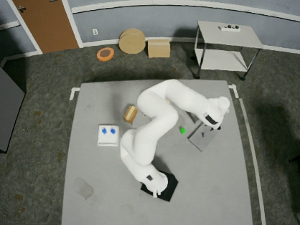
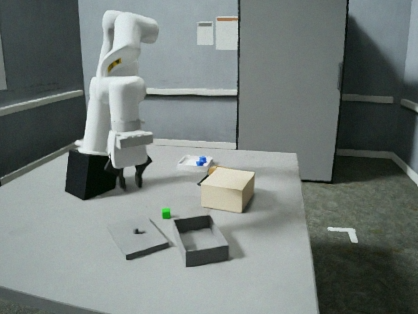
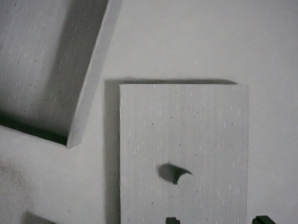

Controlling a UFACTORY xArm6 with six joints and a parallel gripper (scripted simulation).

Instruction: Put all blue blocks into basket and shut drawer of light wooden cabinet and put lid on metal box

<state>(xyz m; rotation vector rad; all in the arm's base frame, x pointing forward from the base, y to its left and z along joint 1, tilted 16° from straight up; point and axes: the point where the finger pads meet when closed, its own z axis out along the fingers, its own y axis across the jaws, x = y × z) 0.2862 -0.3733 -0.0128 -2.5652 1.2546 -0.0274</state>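
Right now the lid is 17 cm below my hand. From my hand the other things lie so: metal box 20 cm ahead, 16 cm below, 2 cm to the right; dark-rimmed drawer 30 cm to the left, 25 cm ahead, 14 cm below; green block 17 cm below, 14 cm to the left, 6 cm ahead.
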